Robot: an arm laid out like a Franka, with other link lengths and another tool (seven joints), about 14 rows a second.
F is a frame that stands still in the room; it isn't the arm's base.
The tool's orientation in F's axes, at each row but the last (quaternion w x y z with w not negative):
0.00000, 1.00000, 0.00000, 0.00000
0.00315, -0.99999, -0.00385, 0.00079
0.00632, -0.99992, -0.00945, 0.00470
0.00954, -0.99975, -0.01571, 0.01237
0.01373, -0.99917, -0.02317, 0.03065
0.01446, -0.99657, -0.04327, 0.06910
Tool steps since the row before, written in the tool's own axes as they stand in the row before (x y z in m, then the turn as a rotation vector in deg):
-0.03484, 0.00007, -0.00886, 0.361, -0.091, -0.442
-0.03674, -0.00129, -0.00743, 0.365, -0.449, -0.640
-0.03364, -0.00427, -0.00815, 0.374, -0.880, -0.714
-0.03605, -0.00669, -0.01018, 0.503, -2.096, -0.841
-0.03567, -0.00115, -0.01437, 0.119, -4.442, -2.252
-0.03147, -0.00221, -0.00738, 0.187, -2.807, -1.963
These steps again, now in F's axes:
-0.03484, -0.00007, 0.00886, 0.361, 0.091, 0.442
-0.03674, 0.00096, 0.00750, 0.363, 0.448, 0.642
-0.03364, 0.00353, 0.00852, 0.364, 0.878, 0.722
-0.03597, 0.00535, 0.01119, 0.458, 2.095, 0.869
-0.03473, -0.00091, 0.01653, 0.056, 4.383, 2.368
-0.03021, -0.00074, 0.01168, 0.221, 2.767, 2.016

